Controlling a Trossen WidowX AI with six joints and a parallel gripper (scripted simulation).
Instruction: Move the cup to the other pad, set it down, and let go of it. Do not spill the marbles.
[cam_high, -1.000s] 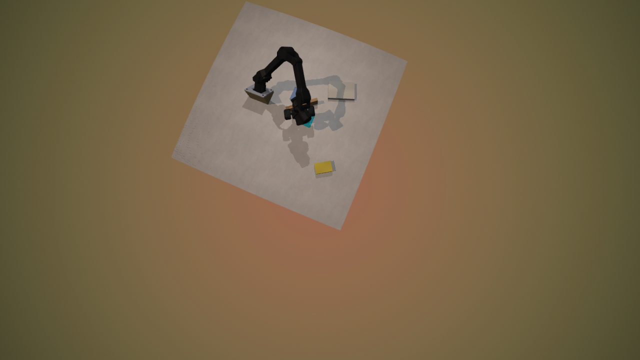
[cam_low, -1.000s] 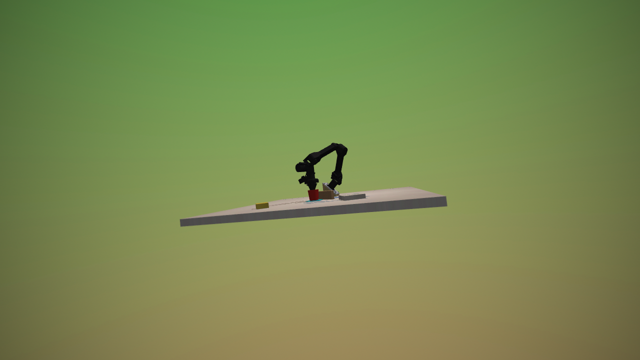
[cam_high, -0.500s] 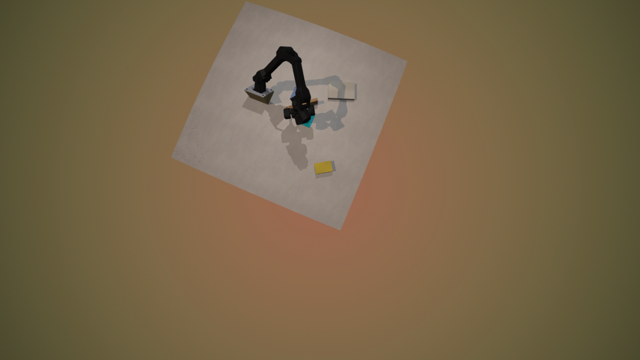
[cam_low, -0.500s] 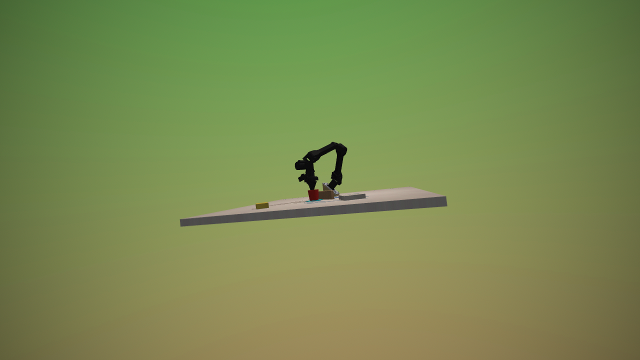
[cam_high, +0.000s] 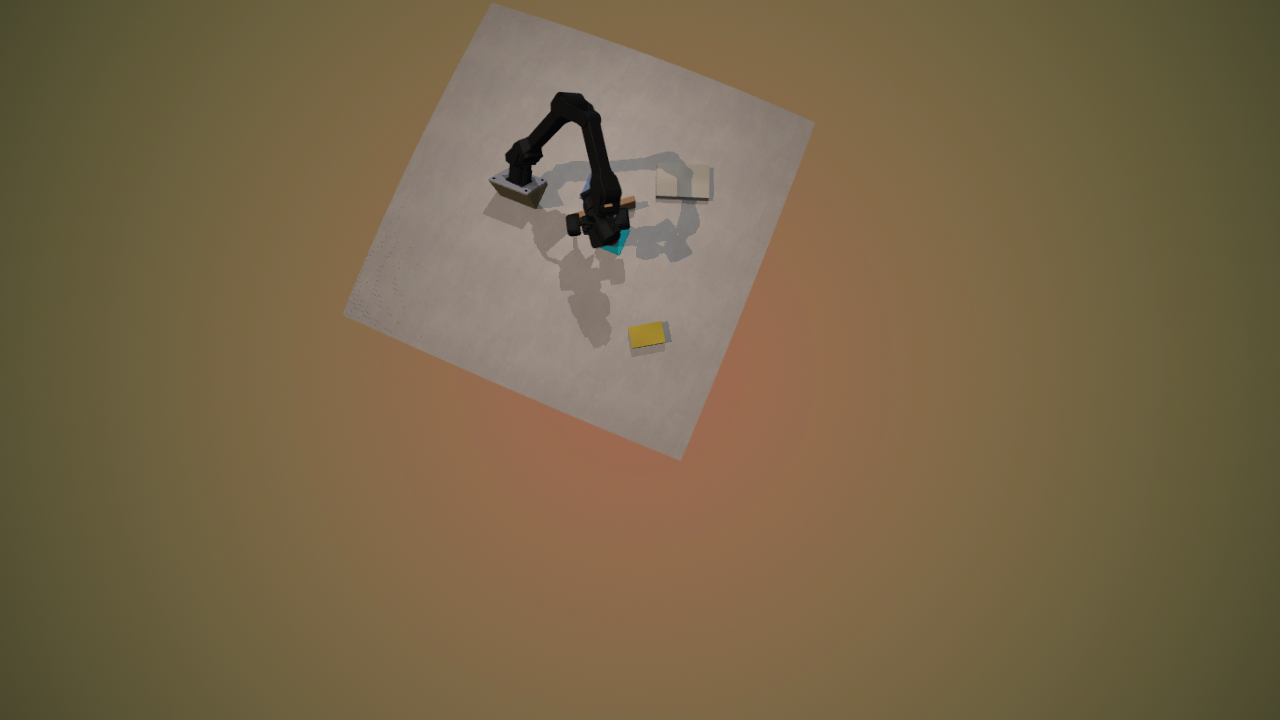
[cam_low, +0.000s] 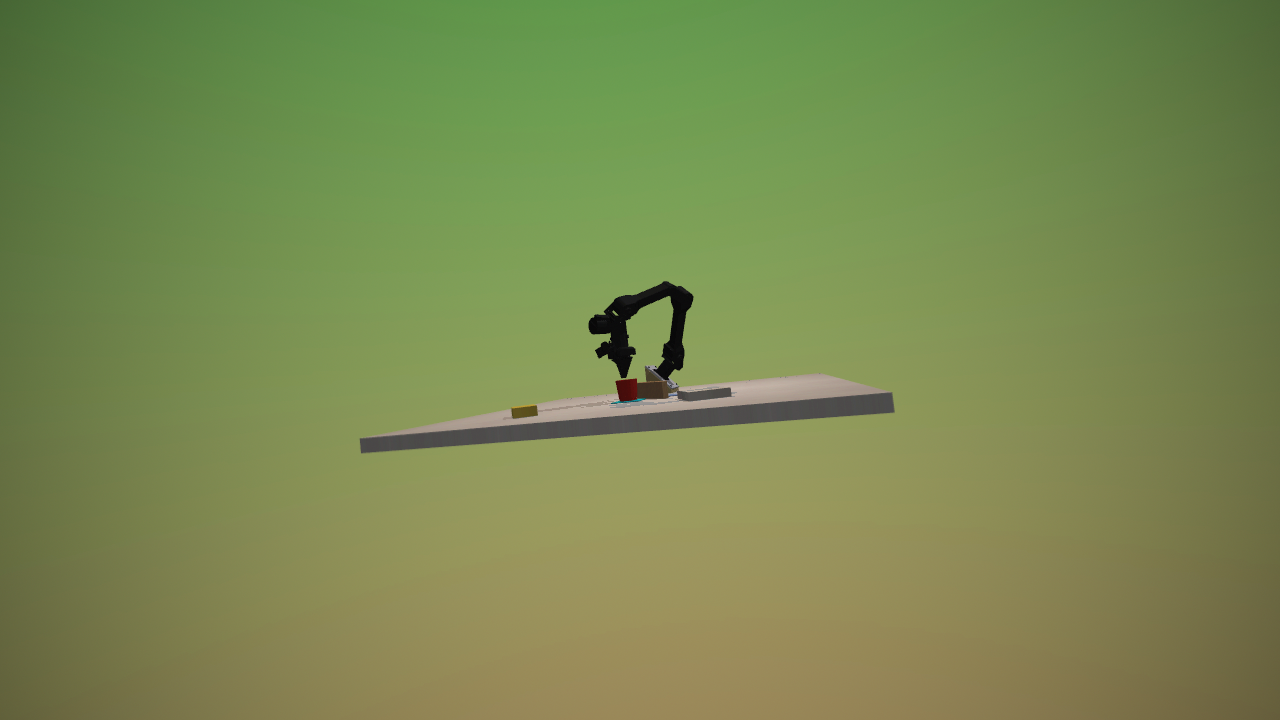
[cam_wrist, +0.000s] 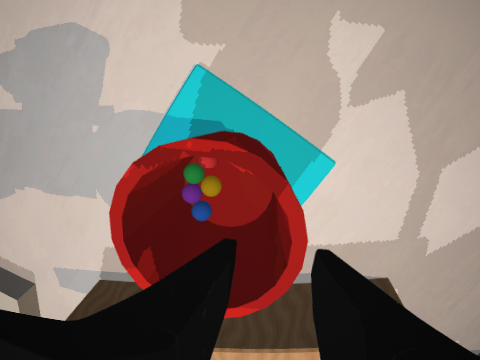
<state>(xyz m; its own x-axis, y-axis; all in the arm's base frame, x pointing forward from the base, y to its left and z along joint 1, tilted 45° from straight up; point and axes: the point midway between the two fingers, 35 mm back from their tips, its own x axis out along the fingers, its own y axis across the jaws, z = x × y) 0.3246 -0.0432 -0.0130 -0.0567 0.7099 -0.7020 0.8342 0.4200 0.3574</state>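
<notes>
Now: gripper tip 2 cm short of the red cup, 1 cm to the right of it and 4 cm above it. Also, from my gripper tip: wooden bar (3 cm behind, 8 cm to the left, 6 cm below); then teal pad (2 cm ahead, 2 cm to the left, 9 cm below); then light blue pad (9 cm behind, 15 cm to the left, 9 cm below).
</notes>
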